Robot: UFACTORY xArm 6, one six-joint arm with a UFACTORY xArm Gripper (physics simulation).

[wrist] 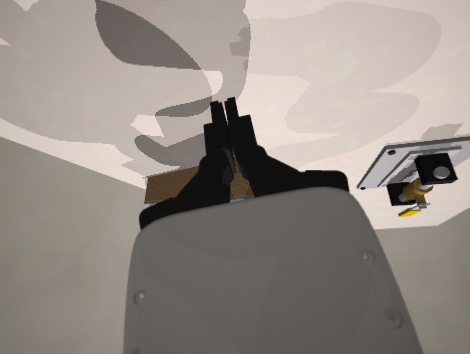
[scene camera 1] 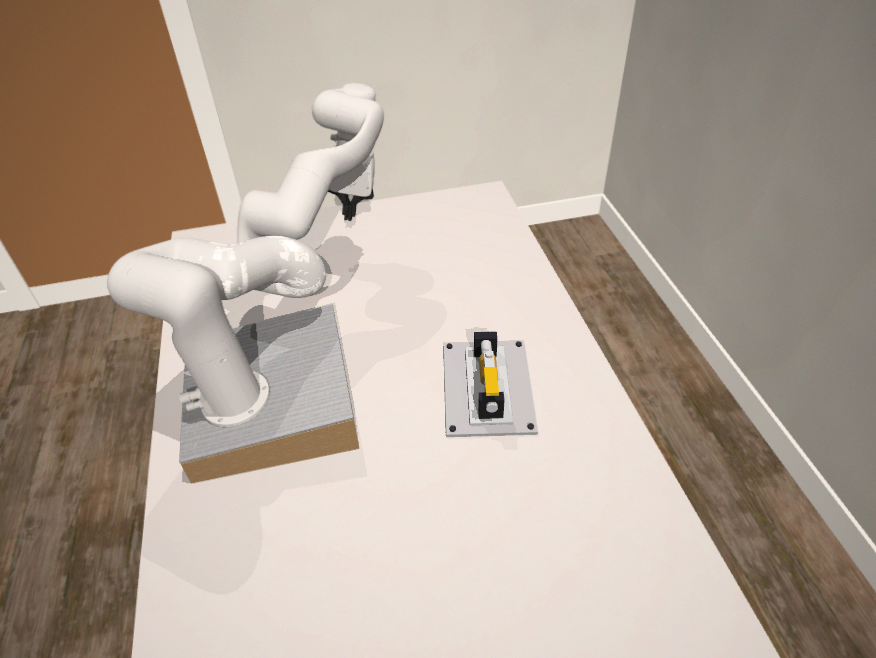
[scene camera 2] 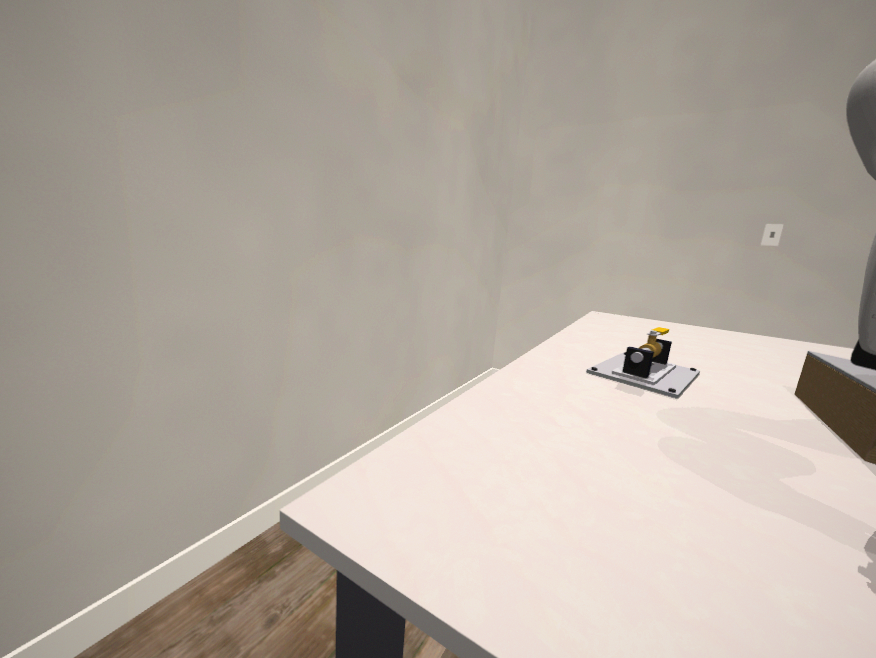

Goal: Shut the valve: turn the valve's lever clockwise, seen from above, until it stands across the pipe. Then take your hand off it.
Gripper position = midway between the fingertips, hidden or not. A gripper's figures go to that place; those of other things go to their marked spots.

Labels:
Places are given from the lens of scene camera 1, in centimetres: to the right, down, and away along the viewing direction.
gripper (scene camera 1: 348, 218): -21, -26, 154
grey base plate (scene camera 1: 456, 386): 4, 11, 130

